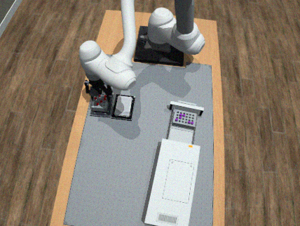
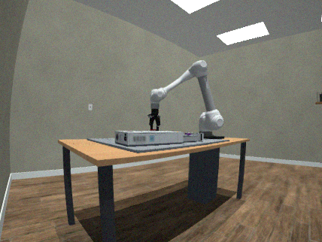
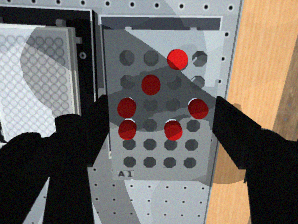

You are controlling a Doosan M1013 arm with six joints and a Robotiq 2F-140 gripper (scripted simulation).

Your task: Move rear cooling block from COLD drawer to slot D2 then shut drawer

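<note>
Right now the deck slot D2 is 80 mm below my hand. Round my hand: cooling block (30 mm below); then white cooler (250 mm ahead, 470 mm to the left, 40 mm below).
</note>
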